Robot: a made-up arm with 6 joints. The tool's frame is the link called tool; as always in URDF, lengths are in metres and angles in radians. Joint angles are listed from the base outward.
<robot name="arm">
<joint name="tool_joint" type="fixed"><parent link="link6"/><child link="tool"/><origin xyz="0 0 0" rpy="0 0 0"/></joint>
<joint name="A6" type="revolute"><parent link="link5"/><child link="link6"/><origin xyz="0 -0.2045 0" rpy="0 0 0"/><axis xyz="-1 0 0"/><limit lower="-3.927" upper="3.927"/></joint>
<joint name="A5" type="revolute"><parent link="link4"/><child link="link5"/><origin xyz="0.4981 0 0" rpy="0 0 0"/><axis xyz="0 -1 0"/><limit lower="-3.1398" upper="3.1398"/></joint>
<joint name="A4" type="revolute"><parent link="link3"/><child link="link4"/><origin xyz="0 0 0" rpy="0 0 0"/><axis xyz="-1 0 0"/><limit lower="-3.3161" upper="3.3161"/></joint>
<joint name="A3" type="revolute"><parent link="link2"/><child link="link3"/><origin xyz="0 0 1.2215" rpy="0 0 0"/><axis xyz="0 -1 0"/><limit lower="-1.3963" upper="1.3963"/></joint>
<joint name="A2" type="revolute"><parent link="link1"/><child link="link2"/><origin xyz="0 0 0" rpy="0 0 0"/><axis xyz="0 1 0"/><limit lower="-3.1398" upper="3.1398"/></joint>
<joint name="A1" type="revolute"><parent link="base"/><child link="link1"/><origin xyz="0 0 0.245" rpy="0 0 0"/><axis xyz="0 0 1"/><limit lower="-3.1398" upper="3.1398"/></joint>
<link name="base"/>
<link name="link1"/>
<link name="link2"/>
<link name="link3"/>
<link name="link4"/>
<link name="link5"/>
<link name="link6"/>
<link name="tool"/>
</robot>
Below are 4 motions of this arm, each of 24 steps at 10 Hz.
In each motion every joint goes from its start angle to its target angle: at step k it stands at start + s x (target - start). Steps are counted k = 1, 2, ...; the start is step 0. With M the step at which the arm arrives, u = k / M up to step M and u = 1 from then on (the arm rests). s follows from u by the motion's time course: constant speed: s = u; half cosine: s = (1 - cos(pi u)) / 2; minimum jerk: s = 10 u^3 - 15 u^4 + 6 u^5.
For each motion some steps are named. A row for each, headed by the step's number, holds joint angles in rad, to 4 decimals.
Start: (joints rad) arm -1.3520 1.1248 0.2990 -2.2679 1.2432 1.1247
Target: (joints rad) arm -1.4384 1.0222 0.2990 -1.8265 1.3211 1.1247
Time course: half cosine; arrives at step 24
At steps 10, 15, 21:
10: -1.3840 1.0868 0.2990 -2.1043 1.2721 1.1247
15: -1.4117 1.0539 0.2990 -1.9627 1.2971 1.1247
21: -1.4351 1.0261 0.2990 -1.8433 1.3181 1.1247

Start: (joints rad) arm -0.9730 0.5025 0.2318 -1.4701 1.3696 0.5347
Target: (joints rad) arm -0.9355 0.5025 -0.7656 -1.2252 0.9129 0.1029
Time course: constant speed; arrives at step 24
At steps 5, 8, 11, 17, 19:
5: -0.9652 0.5025 0.0240 -1.4191 1.2745 0.4447
8: -0.9605 0.5025 -0.1007 -1.3885 1.2174 0.3908
11: -0.9558 0.5025 -0.2253 -1.3579 1.1603 0.3368
17: -0.9464 0.5025 -0.4747 -1.2966 1.0461 0.2288
19: -0.9433 0.5025 -0.5578 -1.2762 1.0080 0.1929

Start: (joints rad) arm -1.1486 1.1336 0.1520 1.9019 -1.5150 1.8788
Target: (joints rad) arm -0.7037 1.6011 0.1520 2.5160 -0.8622 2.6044
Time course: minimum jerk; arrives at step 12
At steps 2, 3, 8, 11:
2: -1.1328 1.1502 0.1520 1.9237 -1.4918 1.9046
3: -1.1025 1.1820 0.1520 1.9655 -1.4474 1.9539
8: -0.7971 1.5030 0.1520 2.3871 -0.9992 2.4521
11: -0.7060 1.5987 0.1520 2.5129 -0.8655 2.6007

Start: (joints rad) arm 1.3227 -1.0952 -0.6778 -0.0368 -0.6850 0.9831
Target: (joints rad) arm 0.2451 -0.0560 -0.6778 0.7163 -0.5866 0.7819
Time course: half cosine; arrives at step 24
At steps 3, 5, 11, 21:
3: 1.2817 -1.0556 -0.6778 -0.0081 -0.6813 0.9754
5: 1.2114 -0.9878 -0.6778 0.0410 -0.6748 0.9623
11: 0.8542 -0.6434 -0.6778 0.2906 -0.6422 0.8956
21: 0.2861 -0.0956 -0.6778 0.6876 -0.5903 0.7896

